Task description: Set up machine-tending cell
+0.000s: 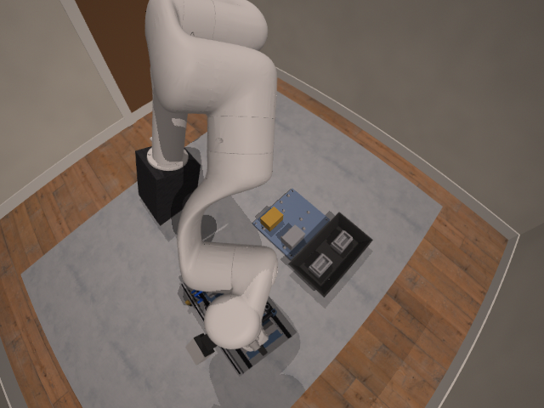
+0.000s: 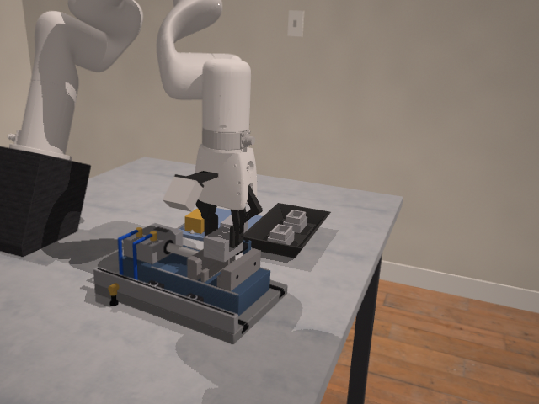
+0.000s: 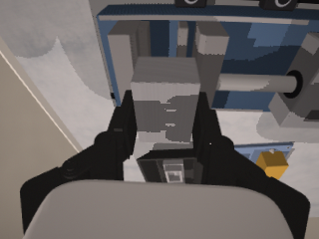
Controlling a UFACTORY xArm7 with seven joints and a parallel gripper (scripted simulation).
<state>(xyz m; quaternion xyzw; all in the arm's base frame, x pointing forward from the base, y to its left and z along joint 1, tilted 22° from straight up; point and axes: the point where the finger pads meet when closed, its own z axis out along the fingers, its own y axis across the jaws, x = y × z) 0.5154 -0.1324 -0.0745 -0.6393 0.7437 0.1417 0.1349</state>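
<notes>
My gripper is now 80 mm past the piston rod, 60 mm above it and 20 mm to the right of it. The rest, counted from my hand: grey rail: 110 mm below, 80 mm to the right, 80 mm behind; then vise bed: 100 mm below, 60 mm behind, 20 mm to the left; then brass blank: 280 mm to the left, 190 mm behind, 120 mm below.
</notes>
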